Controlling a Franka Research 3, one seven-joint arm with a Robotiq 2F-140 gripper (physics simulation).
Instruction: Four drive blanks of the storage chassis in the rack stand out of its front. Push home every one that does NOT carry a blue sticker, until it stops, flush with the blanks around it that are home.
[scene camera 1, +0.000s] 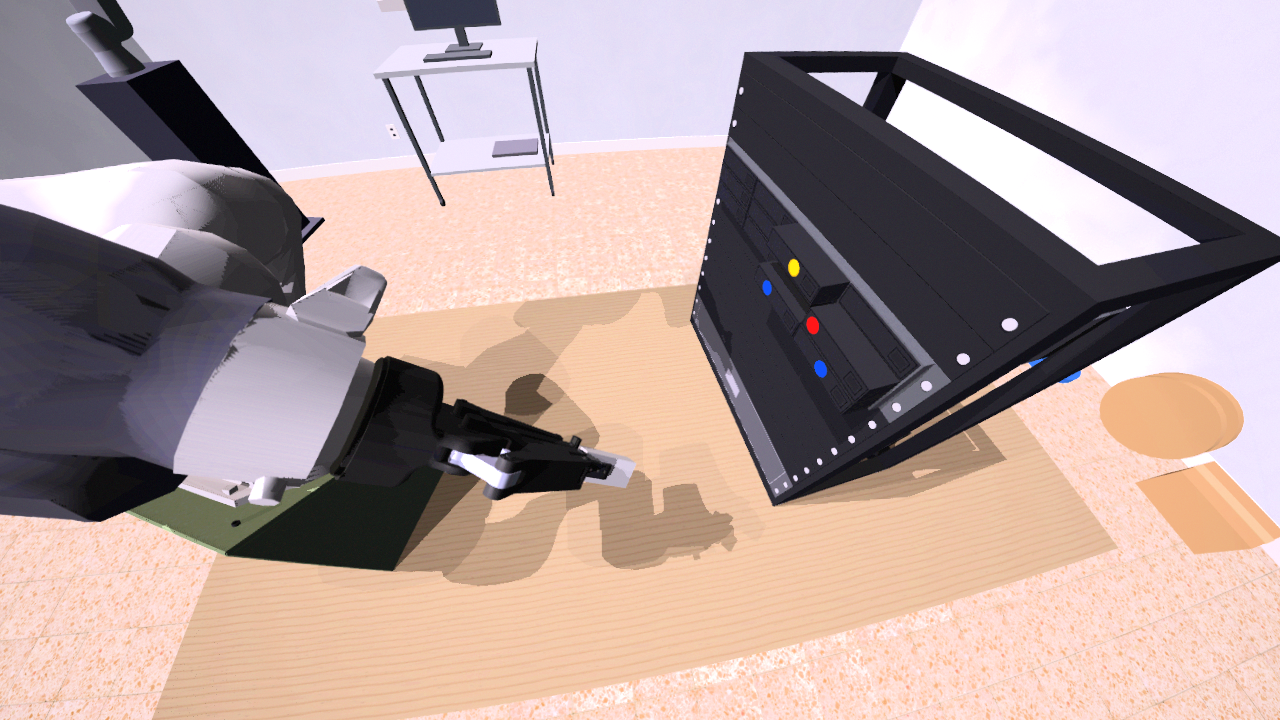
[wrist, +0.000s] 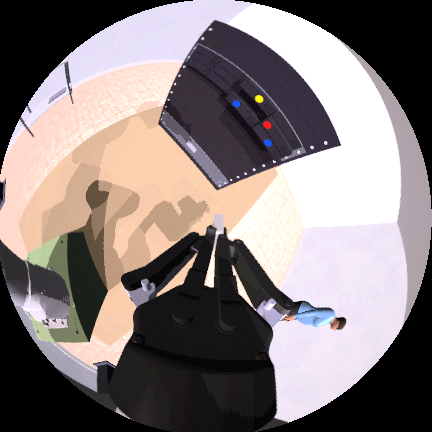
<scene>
I see my gripper (scene camera 1: 626, 472) and a black rack (scene camera 1: 955, 287).
The black rack shows as well in the wrist view (wrist: 211, 118). My gripper also shows in the wrist view (wrist: 217, 220).
</scene>
